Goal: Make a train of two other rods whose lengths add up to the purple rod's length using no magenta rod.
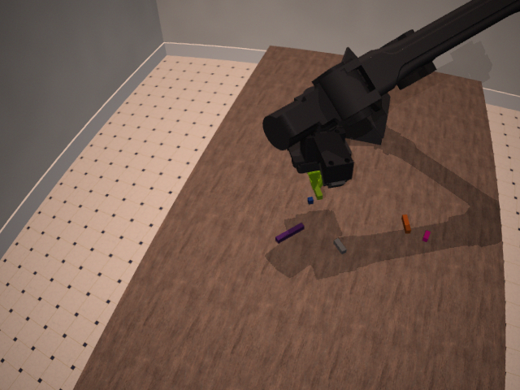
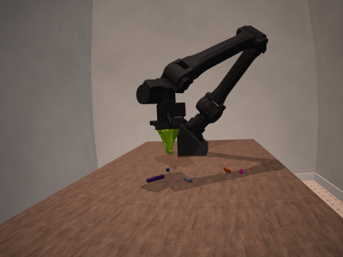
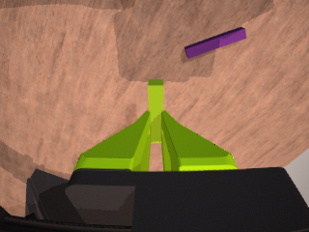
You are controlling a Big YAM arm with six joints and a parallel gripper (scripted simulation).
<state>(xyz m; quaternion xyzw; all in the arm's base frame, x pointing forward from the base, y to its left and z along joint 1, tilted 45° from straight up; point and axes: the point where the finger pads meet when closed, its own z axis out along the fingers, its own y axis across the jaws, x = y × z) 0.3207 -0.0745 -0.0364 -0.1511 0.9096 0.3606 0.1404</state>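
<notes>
The blue rod lies 30 mm behind my hand, 10 mm to the right of it and 80 mm below it. Round my hand: grey rod 80 mm ahead, 60 mm to the left, 80 mm below; then purple rod 60 mm ahead, 40 mm to the right, 80 mm below; then lime rod 10 mm below.
</notes>
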